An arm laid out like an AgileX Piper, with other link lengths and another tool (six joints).
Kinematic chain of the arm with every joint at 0, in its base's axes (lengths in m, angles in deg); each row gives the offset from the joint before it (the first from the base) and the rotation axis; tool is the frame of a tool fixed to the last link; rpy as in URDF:
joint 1: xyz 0 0 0.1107 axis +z
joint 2: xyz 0 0 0 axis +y
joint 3: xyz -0.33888 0 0.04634 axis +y
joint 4: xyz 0.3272 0 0.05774 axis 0.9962 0 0.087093
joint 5: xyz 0 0 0 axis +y
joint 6: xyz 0.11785 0 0.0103 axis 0.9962 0 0.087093
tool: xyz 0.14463 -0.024 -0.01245 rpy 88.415 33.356 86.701
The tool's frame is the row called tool.
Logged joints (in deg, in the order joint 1, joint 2, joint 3, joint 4, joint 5, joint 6), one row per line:
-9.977 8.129 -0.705 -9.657 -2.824 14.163
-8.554 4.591 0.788 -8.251 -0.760 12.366
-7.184 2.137 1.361 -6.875 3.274 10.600
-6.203 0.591 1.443 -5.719 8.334 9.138
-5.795 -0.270 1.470 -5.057 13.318 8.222
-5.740 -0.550 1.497 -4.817 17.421 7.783
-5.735 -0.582 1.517 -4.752 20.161 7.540
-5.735 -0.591 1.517 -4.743 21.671 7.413
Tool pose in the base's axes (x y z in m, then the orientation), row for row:
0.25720 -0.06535 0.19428 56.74 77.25 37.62
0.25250 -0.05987 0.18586 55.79 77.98 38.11
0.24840 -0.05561 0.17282 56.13 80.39 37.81
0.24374 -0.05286 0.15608 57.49 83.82 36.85
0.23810 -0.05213 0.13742 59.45 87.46 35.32
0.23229 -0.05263 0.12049 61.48 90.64 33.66
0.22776 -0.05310 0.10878 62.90 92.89 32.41
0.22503 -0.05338 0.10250 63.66 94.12 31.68
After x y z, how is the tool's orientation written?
As a rotation vector, in degrees.
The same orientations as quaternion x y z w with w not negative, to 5 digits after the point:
0.43116 0.58701 0.28587 0.62274
0.42369 0.59221 0.28942 0.62130
0.42400 0.60726 0.28561 0.60818
0.43051 0.62768 0.27595 0.58697
0.44073 0.64838 0.26184 0.56284
0.45148 0.66562 0.24718 0.54039
0.45872 0.67743 0.23636 0.52420
0.46249 0.68379 0.23016 0.51533

